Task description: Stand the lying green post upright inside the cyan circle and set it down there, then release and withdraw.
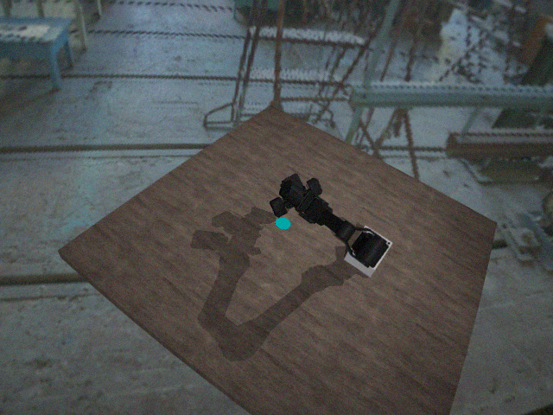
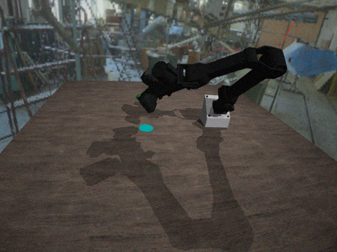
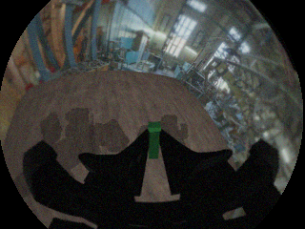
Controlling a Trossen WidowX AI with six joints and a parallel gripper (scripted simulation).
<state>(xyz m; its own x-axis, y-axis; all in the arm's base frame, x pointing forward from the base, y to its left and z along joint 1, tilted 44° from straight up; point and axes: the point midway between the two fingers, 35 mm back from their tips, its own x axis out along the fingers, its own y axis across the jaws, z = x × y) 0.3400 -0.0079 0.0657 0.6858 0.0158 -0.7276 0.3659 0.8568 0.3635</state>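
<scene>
Right now my gripper tip is 120 mm above the cyan circle, 40 mm to the right of it and 30 mm past it. Round my gripper tip: green post (20 mm below, 10 mm behind).
</scene>
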